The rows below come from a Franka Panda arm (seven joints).
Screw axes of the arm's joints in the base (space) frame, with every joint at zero. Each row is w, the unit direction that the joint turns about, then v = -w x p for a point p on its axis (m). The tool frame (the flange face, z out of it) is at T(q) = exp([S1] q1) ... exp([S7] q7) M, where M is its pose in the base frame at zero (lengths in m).
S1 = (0, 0, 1, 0.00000, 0.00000, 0.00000)
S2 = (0, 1, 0, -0.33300, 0.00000, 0.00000)
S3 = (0, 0, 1, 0.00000, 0.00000, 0.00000)
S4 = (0, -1, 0, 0.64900, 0.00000, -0.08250)
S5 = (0, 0, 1, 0.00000, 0.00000, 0.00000)
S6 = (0, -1, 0, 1.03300, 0.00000, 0.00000)
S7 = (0, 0, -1, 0.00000, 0.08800, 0.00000)
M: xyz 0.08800 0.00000 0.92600 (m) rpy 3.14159 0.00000 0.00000 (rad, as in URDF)
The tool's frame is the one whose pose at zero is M.
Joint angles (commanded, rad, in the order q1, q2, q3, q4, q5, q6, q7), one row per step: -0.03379, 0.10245, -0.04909, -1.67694, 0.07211, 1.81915, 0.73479; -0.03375, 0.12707, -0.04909, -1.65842, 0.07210, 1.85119, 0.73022; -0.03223, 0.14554, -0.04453, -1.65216, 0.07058, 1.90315, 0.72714; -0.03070, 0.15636, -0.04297, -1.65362, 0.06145, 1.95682, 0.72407; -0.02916, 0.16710, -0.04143, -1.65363, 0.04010, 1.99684, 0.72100; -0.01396, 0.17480, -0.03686, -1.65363, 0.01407, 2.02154, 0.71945; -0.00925, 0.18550, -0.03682, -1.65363, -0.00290, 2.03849, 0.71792; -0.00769, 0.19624, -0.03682, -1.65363, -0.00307, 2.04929, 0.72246; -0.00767, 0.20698, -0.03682, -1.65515, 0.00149, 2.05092, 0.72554
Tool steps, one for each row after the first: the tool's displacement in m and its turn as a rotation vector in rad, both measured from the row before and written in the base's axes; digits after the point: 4 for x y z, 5 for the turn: 0.0101, -0.0008, -0.0029, -0.00409, -0.02594, 0.00262; 0.0097, 0.0025, -0.0033, -0.00594, -0.03947, 0.00619; 0.0071, 0.0004, -0.0021, -0.01339, -0.04056, 0.00512; 0.0057, 0.0000, -0.0027, -0.02394, -0.02768, 0.00955; 0.0043, 0.0105, -0.0023, -0.02614, -0.01541, 0.02727; 0.0036, 0.0020, -0.0050, -0.01737, -0.00540, 0.01068; 0.0030, 0.0009, -0.0057, 0.00035, -0.00013, -0.00274; 0.0019, 0.0002, -0.0075, 0.00504, 0.01038, -0.00428
